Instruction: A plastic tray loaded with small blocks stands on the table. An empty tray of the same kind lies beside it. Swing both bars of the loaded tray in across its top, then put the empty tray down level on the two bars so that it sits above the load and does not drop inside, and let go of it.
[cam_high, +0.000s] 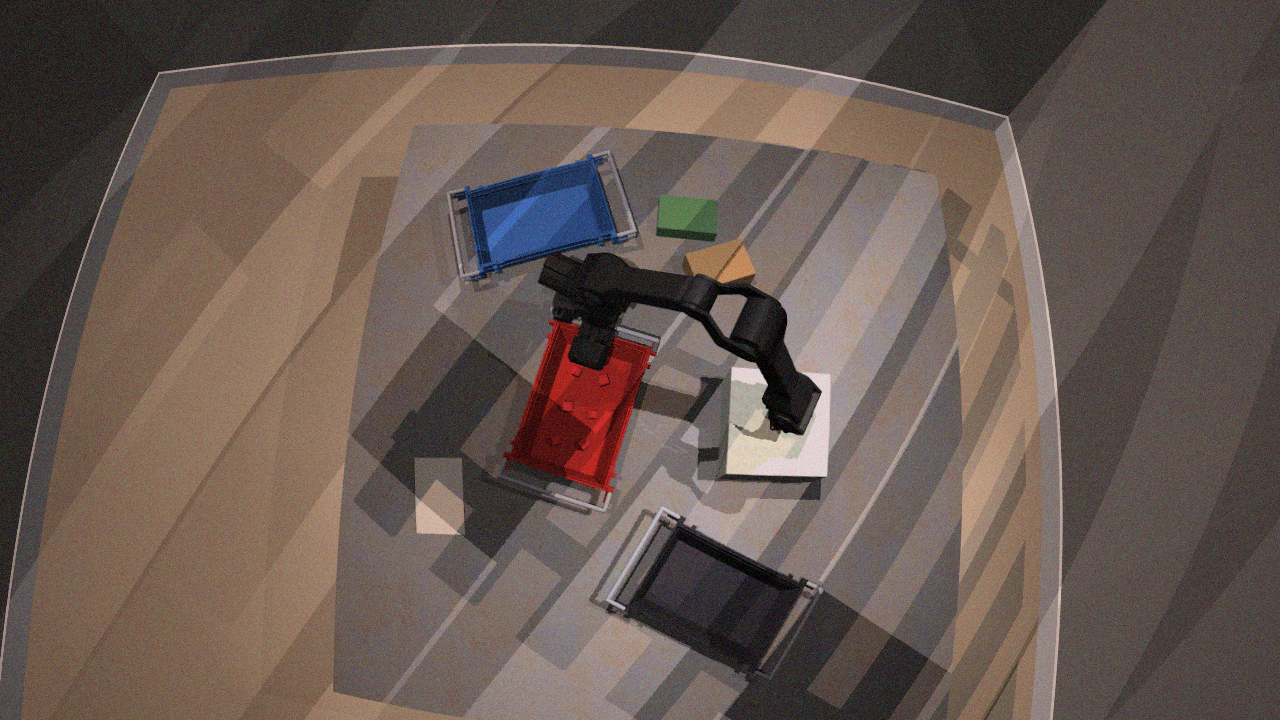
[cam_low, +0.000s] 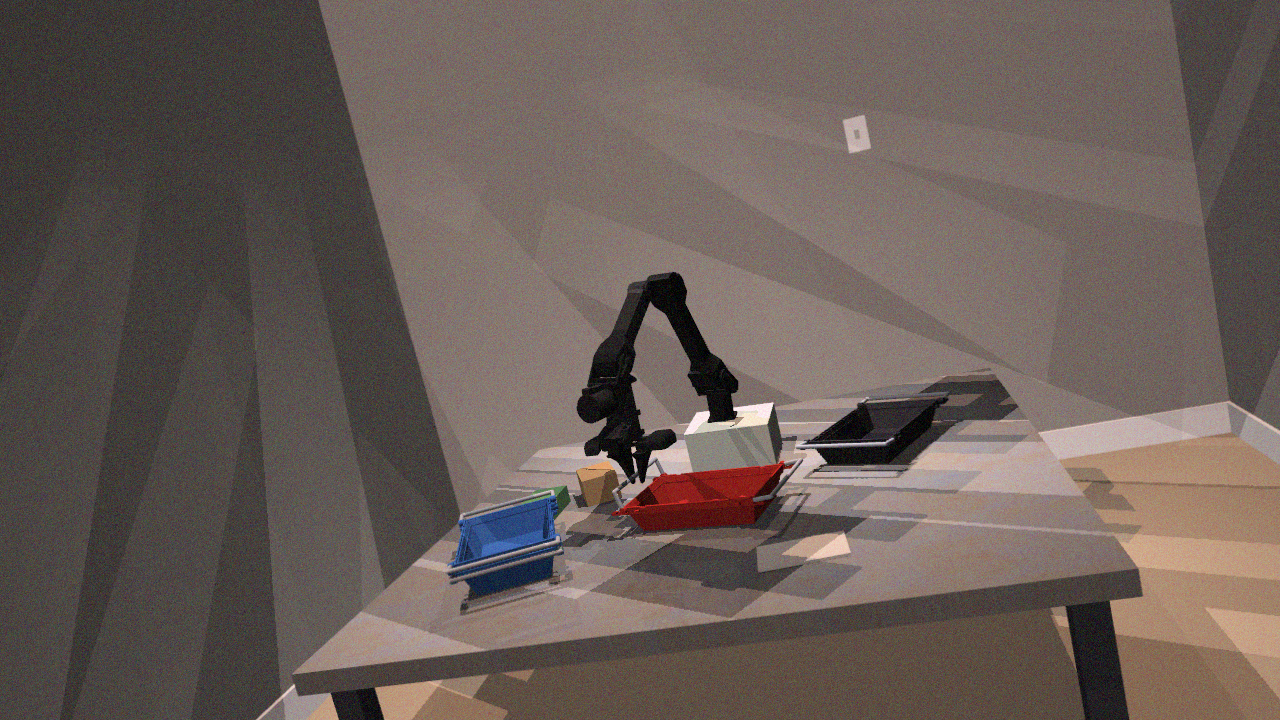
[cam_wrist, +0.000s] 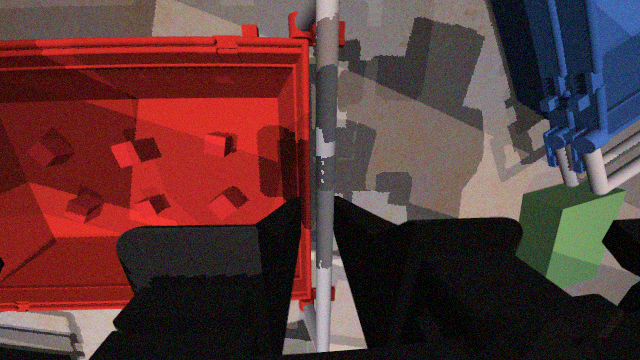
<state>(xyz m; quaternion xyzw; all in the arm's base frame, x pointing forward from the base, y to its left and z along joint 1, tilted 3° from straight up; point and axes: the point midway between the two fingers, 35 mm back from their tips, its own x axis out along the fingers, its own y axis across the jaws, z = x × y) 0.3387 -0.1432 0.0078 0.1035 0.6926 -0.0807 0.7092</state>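
My gripper tip is 23 cm past the black tray, 48 cm to the right of it and 3 cm above it. The rest, counted from my gripper tip: orange block: 22 cm behind, 15 cm to the right, 5 cm below; then green block: 16 cm behind, 27 cm to the right, 6 cm below; then pale card: 30 cm ahead, 33 cm to the left, 8 cm below.
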